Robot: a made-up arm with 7 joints. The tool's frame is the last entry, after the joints.
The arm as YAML. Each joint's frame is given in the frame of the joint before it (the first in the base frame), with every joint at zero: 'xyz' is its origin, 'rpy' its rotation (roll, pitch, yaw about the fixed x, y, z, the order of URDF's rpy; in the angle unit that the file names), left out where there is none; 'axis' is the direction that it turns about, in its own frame. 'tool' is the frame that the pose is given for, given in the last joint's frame.
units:
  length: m
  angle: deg
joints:
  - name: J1
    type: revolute
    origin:
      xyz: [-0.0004, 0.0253, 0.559]
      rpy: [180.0, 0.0, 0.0]
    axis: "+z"
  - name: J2
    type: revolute
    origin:
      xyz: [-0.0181, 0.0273, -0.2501]
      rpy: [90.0, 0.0, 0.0]
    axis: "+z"
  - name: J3
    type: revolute
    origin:
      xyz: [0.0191, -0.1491, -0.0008]
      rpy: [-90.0, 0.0, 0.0]
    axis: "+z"
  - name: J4
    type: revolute
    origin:
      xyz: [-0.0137, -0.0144, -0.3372]
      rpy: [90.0, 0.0, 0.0]
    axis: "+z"
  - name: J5
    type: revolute
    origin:
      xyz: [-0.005, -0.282, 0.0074]
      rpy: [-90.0, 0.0, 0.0]
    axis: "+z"
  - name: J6
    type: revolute
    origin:
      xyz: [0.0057, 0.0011, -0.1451]
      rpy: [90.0, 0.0, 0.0]
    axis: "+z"
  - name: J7
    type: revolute
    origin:
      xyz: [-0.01, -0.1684, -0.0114]
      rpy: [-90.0, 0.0, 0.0]
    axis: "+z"
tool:
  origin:
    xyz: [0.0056, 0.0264, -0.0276]
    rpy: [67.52, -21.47, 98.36]
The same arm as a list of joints. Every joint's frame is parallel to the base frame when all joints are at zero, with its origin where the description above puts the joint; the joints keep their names.
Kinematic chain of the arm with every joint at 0, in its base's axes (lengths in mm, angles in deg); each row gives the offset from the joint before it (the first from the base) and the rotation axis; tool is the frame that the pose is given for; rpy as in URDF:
J1: xyz -0.4 25.3 559.0 axis -z
J2: xyz -18.1 -27.3 250.1 axis +y
J3: xyz 19.1 -0.8 149.1 axis -z
J4: xyz -13.7 14.4 337.2 axis +y
J5: xyz -5.0 7.4 282.0 axis -z
J6: xyz 5.7 -1.1 145.1 axis +y
J7: xyz -10.0 -11.4 168.4 axis -z
tool: xyz 5.6 -26.4 27.6 rpy -112.48 21.47 -98.36

